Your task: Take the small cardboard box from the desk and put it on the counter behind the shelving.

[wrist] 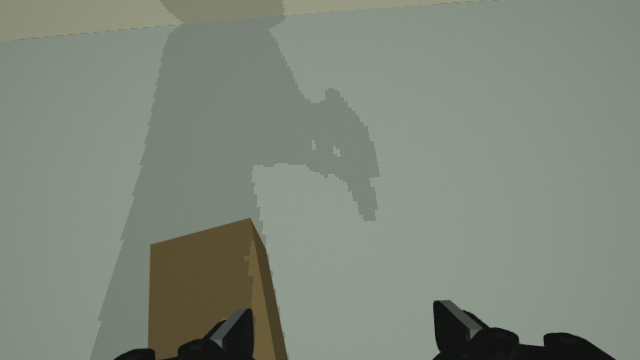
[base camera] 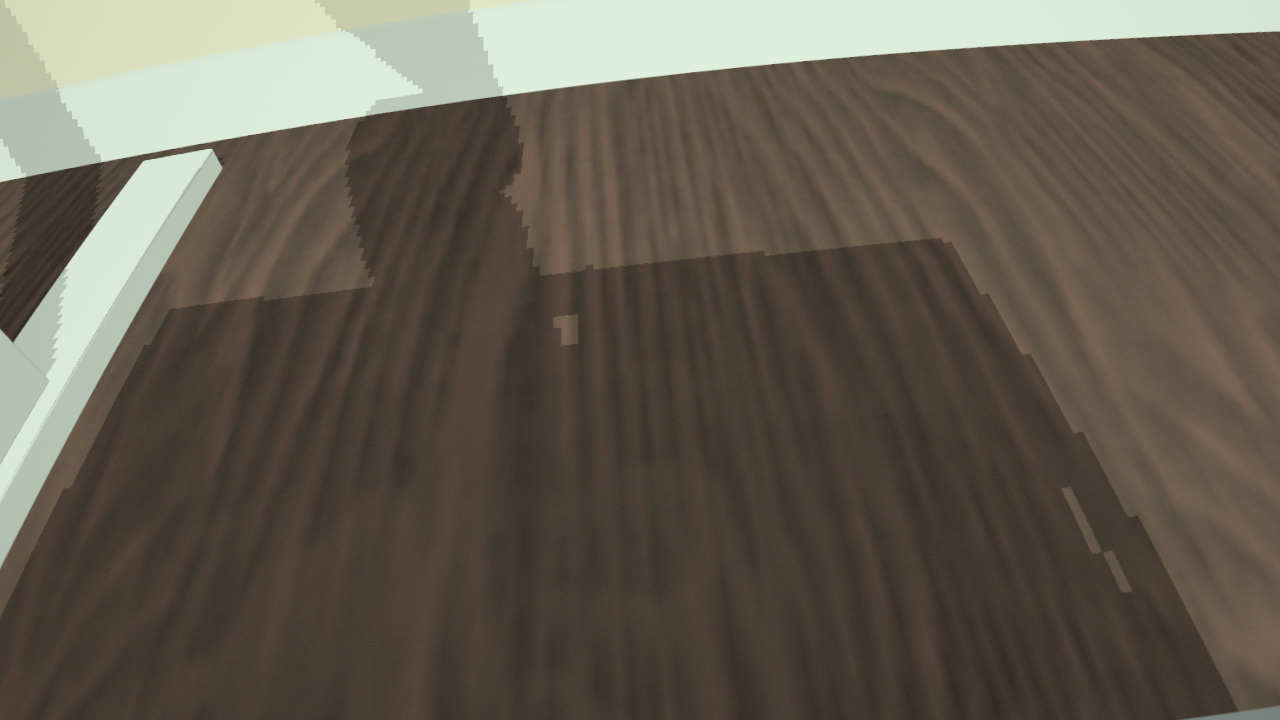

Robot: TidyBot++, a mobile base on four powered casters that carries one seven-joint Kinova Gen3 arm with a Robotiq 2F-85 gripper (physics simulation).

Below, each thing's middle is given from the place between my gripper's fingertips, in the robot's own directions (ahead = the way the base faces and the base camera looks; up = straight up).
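Scene:
Small cardboard box [wrist: 197,280]: hand 30 mm above it, 10 mm short of it, 70 mm to the right of it.

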